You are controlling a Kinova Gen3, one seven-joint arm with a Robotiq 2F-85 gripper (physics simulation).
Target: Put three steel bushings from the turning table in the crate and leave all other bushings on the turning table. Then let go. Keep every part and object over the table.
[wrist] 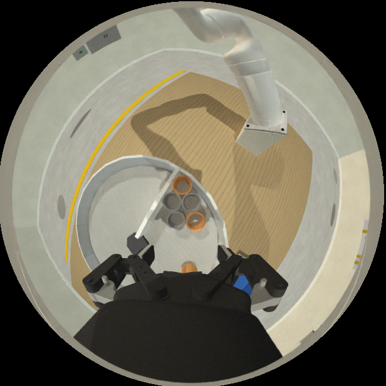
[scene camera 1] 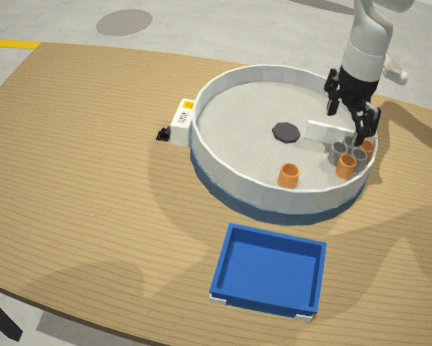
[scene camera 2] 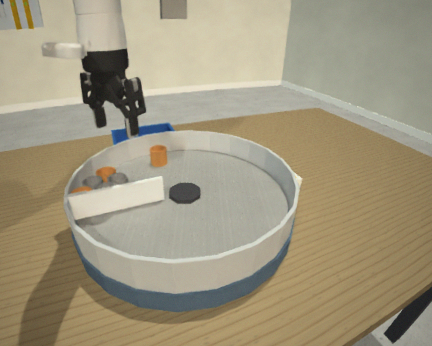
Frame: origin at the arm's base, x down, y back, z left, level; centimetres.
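Seen in the pictures: gripper, fingertip midpoint: (scene camera 1: pixel 342 129) (scene camera 2: pixel 116 131).
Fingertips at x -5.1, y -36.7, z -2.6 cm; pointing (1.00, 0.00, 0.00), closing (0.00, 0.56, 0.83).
Offsets run from my fingertips to a thing's top centre. "pt": to the spot under its first point.
Three grey steel bushings @(dx +7.9, dy +1.5, dz -3.5 cm) (scene camera 1: pixel 338 154) (scene camera 2: pixel 118 179) (wrist: pixel 176 220) stand close together on the turning table (scene camera 1: pixel 280 201) (scene camera 2: pixel 175 272), beside the white fence. Two orange bushings @(dx +7.9, dy +3.4, dz -0.2 cm) (scene camera 1: pixel 346 166) (scene camera 2: pixel 106 174) (wrist: pixel 182 185) stand at this group, one on either side. A third orange bushing @(dx +7.9, dy -8.8, dz +6.2 cm) (scene camera 1: pixel 289 176) (scene camera 2: pixel 158 156) (wrist: pixel 189 268) stands apart, near the rim. My gripper (scene camera 1: pixel 346 124) (scene camera 2: pixel 116 127) (wrist: pixel 185 252) is open and empty, above the turning table on the group's side. The blue crate @(dx +12.0, dy -8.8, dz +25.8 cm) (scene camera 1: pixel 265 302) (scene camera 2: pixel 119 135) (wrist: pixel 243 285) is empty; it is partly hidden in scene camera 2 and the wrist view.
The white fence @(pt dx +8.5, dy -1.8, dz -8.0 cm) (scene camera 1: pixel 325 132) (scene camera 2: pixel 117 197) (wrist: pixel 157 202) runs inward from the raised rim. A dark hub @(dx +10.9, dy -10.5, dz -8.3 cm) (scene camera 1: pixel 286 132) (scene camera 2: pixel 185 193) (wrist: pixel 137 243) is at the centre. A white box @(dx +11.2, dy -33.8, dz -8.1 cm) (scene camera 1: pixel 181 125) with a black knob stands against the turning table's outer side.
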